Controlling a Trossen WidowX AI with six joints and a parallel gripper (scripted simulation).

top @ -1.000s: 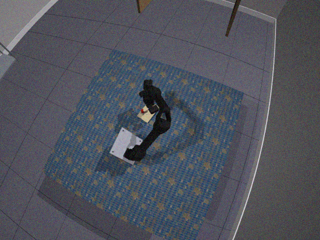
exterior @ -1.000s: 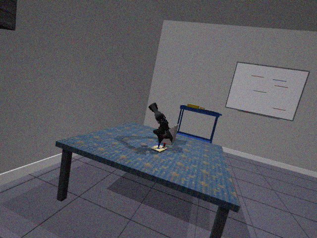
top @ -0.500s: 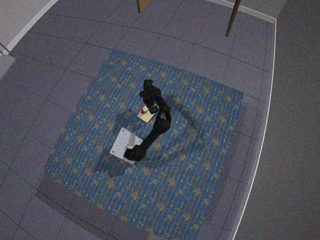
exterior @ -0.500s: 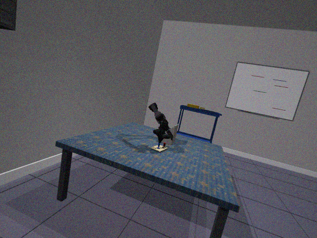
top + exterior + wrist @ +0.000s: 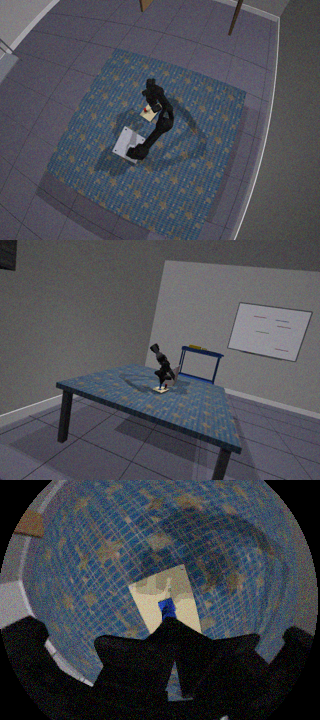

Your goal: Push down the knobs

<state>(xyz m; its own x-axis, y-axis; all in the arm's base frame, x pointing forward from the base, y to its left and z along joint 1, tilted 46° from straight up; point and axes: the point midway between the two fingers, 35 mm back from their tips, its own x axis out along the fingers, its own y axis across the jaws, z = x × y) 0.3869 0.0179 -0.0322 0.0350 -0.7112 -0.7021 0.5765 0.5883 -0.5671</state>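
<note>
Right now the blue knob is 20 mm below my gripper tip. From my gripper tip the other things lie so: red knob: 50 mm behind, 40 mm to the left, 10 mm below.
</note>
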